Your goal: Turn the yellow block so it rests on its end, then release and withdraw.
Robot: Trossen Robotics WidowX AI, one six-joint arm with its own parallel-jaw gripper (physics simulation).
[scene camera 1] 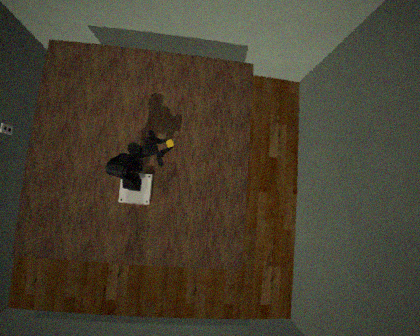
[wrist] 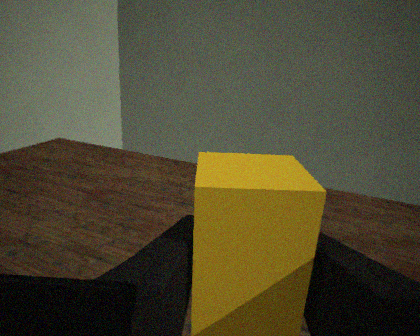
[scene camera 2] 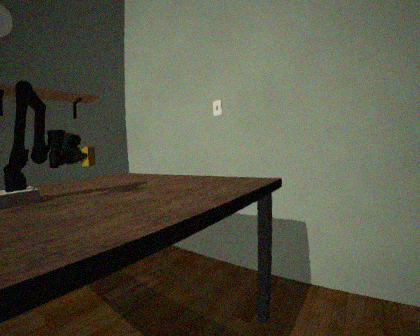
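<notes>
The yellow block [scene camera 1: 170,143] [scene camera 2: 88,156] [wrist: 255,240] is held upright, its long side vertical, clear above the table top in the scene camera 2 view. My gripper [scene camera 1: 168,145] [scene camera 2: 85,156] [wrist: 241,229] is shut on the block, with one dark finger on each side of it in the wrist view. The gripper points level, out from the arm. The block's small top face is bright in the wrist view; its lower end is cut off there.
The wooden table [scene camera 1: 200,215] [scene camera 2: 125,215] [wrist: 90,200] lies below the arm. The arm's white base plate [scene camera 1: 145,196] [scene camera 2: 20,197] stands on it. A wall shelf [scene camera 2: 60,96] is behind the arm. The arm's shadow [scene camera 1: 160,112] falls on the table.
</notes>
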